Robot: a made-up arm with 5 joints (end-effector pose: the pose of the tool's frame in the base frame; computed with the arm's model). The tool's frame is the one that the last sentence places.
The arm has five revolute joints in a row. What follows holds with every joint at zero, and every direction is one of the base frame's. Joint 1 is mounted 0.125 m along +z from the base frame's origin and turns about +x. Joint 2 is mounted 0.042 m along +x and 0.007 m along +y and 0.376 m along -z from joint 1 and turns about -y. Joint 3 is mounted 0.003 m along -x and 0.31 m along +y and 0.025 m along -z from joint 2 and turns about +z. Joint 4 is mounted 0.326 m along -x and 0.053 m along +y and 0.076 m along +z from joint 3 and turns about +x. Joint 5 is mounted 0.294 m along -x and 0.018 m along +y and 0.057 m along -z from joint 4 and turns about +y. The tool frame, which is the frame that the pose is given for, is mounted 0.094 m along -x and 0.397 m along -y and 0.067 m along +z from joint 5; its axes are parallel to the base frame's.
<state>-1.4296 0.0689 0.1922 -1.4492 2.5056</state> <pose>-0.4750 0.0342 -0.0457 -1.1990 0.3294 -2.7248</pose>
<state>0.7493 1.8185 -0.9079 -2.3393 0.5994</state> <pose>-0.2050 1.1625 0.4236 0.1582 1.0174 -1.7391</pose>
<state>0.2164 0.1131 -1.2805 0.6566 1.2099</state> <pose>-0.3805 0.9045 -0.2516 1.4097 0.5851 -0.5843</pose>
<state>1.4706 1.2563 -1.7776 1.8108 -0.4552</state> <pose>0.4352 0.2622 1.1019 -0.7911 0.8132 1.5157</pose>
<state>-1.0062 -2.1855 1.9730 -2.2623 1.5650</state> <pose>0.3511 -0.5858 0.1315 -1.6115 1.6018 0.5398</pose>
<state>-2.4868 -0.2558 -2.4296 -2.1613 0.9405</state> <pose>0.7760 -0.5218 0.0061 -0.7308 0.6618 2.4668</pose>
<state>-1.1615 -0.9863 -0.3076 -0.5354 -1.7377</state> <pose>-0.2831 0.3544 0.0808 -1.5042 -0.3127 0.8182</pose>
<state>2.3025 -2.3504 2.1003 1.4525 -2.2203</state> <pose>-0.3118 0.3844 0.0593 -1.2204 -2.5221 -0.7985</pose>
